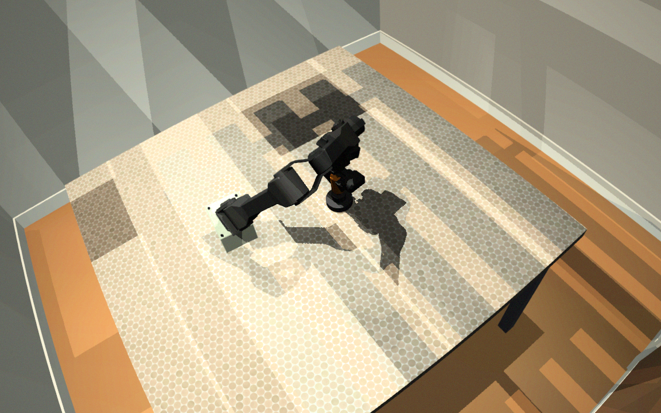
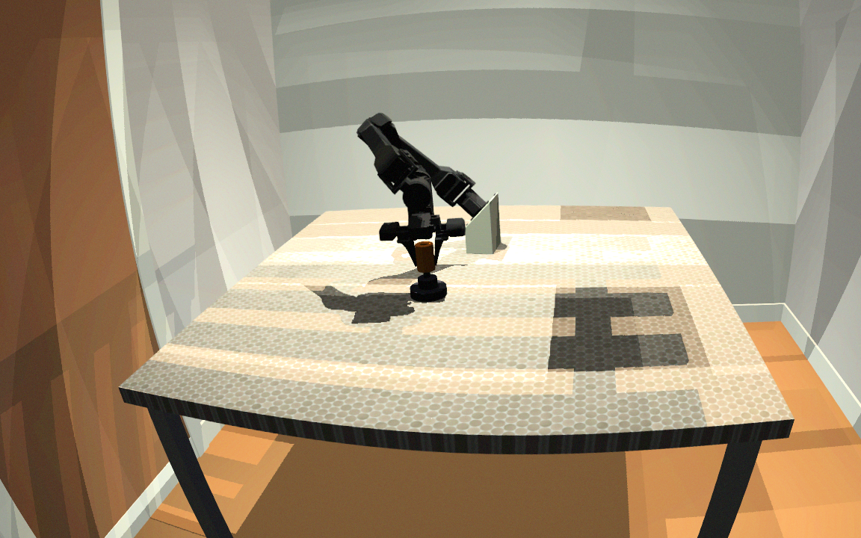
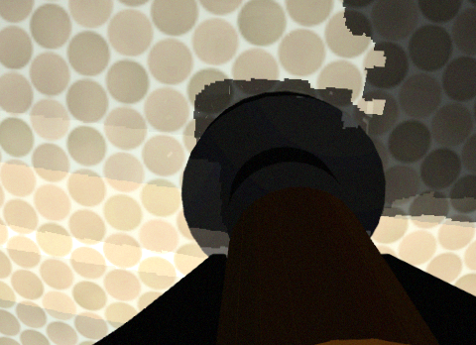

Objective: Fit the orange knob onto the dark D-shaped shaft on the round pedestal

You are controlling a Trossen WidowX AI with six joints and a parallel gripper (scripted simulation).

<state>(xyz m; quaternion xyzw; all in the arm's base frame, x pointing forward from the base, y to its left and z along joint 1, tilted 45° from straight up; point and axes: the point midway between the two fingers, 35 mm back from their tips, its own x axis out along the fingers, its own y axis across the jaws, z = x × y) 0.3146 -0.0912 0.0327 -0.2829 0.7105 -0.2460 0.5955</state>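
Right now the orange knob is 2 cm above my gripper tip. Round my gripper tip: dark round pedestal (4 cm below).
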